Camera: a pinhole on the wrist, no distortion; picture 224 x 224 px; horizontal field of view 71.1 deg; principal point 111.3 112.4 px. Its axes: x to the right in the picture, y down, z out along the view. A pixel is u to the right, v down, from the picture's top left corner.
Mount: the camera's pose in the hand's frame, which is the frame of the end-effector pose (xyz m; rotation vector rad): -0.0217 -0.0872 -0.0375 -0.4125 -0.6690 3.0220
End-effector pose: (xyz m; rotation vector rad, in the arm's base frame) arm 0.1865 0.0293 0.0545 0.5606 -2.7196 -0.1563
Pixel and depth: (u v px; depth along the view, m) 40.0 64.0 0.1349
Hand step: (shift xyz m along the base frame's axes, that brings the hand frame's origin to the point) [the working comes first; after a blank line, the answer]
In the camera's frame: -0.0614 -0.0417 0.1349

-0.0026 -0.0967 -0.1243
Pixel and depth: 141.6 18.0 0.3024
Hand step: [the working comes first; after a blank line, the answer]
In the camera's frame: 0.0585 -0.1821 0.3024

0.0499 0.0373 -0.3279
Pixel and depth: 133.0 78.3 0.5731
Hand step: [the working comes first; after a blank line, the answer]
In the camera's frame: 0.0793 -0.1247 0.5731

0.1082 -0.0683 -0.5778
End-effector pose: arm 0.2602 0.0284 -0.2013 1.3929 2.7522 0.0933
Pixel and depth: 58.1 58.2 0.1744
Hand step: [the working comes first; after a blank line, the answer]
In the camera's frame: -0.0592 -0.0603 0.1744

-0.0682 -0.0696 -0.1627
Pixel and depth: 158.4 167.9 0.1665
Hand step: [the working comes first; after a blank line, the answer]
In the camera's frame: 0.0500 0.0590 0.1665

-0.0940 -0.2089 -0.0842
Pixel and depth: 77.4 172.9 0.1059
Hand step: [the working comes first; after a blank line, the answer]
In the camera's frame: -0.0229 0.0409 0.1059

-0.1178 -0.1196 -0.0564
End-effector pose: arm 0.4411 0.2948 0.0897 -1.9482 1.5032 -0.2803
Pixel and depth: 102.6 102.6 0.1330
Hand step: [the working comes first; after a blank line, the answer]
In the camera's frame: -0.0074 -0.0083 0.1330

0.1348 0.0935 0.0286
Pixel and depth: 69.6 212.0 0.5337
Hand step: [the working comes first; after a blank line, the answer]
In the camera's frame: -0.1420 0.3392 0.5337

0.6592 0.2071 0.1362
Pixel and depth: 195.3 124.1 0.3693
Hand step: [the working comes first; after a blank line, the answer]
In the camera's frame: 0.1979 0.0276 0.3693

0.2168 0.3971 0.0471
